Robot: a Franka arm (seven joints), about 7 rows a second.
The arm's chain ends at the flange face. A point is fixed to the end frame.
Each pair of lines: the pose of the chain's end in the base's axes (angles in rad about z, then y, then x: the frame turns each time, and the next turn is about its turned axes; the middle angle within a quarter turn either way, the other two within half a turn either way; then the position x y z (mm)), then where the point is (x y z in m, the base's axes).
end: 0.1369 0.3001 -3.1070 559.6 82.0 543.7
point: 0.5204 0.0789 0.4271
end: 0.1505 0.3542 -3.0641 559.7 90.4 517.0
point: 0.5137 0.0910 0.4029
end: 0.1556 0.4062 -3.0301 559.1 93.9 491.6
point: 0.5068 0.0975 0.3803
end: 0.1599 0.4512 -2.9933 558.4 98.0 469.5
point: 0.5007 0.1051 0.3611
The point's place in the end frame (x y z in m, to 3 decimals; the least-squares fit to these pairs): -0.003 0.002 0.123
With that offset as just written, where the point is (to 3 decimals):
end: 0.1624 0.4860 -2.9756 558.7 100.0 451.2
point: 0.497 0.108 0.345
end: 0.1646 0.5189 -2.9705 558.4 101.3 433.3
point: 0.493 0.110 0.329
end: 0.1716 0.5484 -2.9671 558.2 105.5 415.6
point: 0.490 0.113 0.313
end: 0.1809 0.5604 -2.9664 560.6 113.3 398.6
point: 0.491 0.120 0.297
